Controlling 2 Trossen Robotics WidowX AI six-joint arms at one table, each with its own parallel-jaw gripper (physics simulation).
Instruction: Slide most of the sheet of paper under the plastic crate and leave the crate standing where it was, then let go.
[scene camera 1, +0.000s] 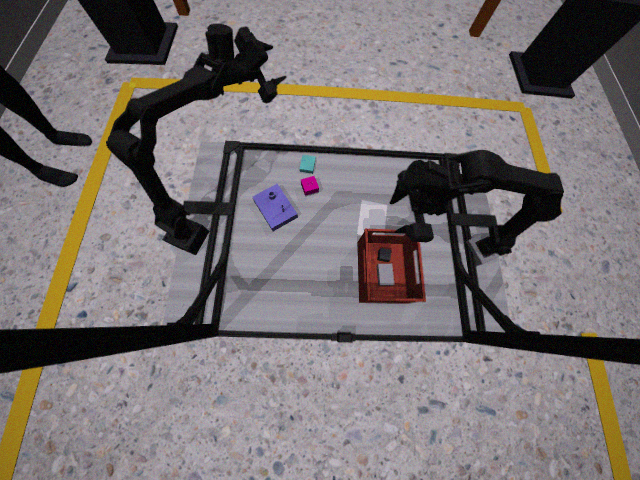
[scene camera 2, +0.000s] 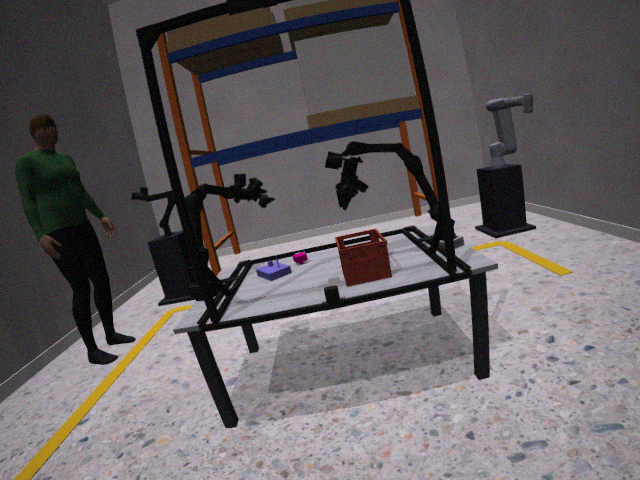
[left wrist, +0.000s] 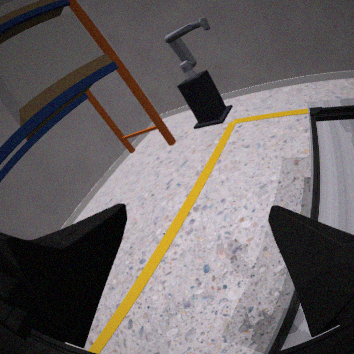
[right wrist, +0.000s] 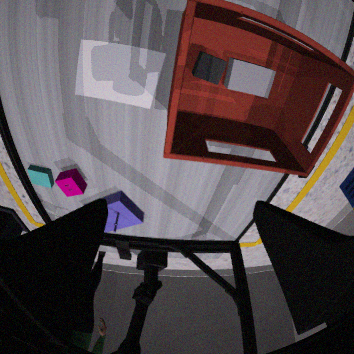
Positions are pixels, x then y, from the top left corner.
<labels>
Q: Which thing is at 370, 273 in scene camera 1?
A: A red plastic crate.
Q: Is the left gripper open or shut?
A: Open.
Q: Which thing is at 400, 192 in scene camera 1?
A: The right gripper.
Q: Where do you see the right gripper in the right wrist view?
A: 183, 208
</labels>
